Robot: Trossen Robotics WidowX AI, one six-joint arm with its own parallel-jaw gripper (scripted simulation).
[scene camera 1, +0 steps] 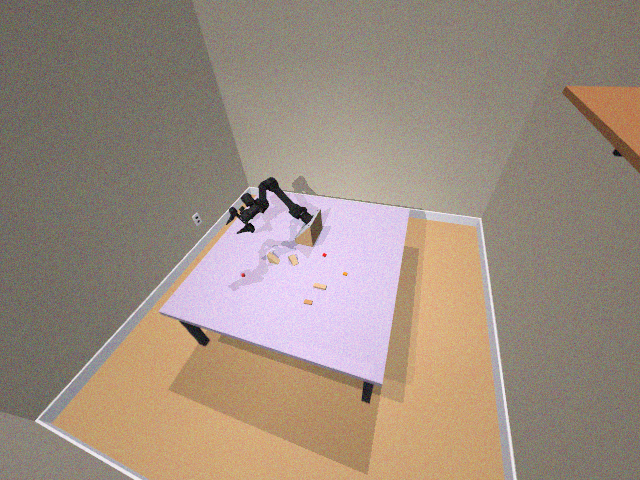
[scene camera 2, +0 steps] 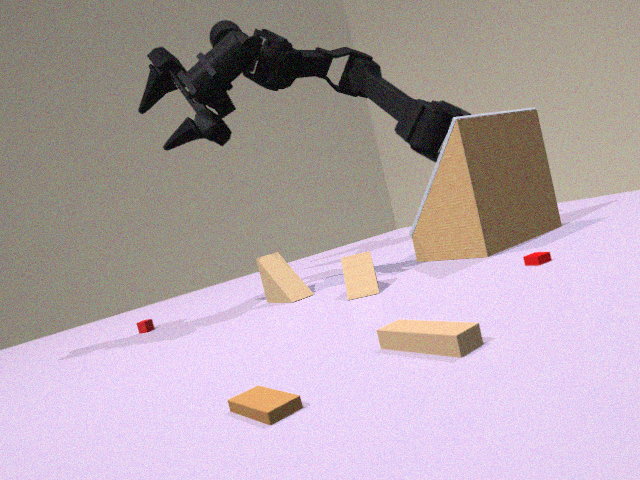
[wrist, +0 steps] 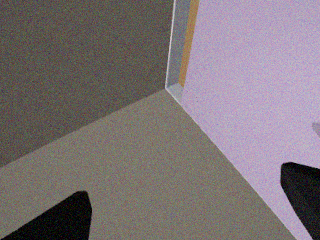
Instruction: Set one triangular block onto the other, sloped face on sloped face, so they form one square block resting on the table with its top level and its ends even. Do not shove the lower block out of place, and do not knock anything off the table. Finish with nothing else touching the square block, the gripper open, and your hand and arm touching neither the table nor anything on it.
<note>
The gripper (scene camera 2: 152, 130) is open, holding nothing. Also in view: a triangular block (scene camera 2: 360, 278) and a triangular block (scene camera 2: 281, 284).
The gripper is seen too in the wrist view (wrist: 186, 189).
</note>
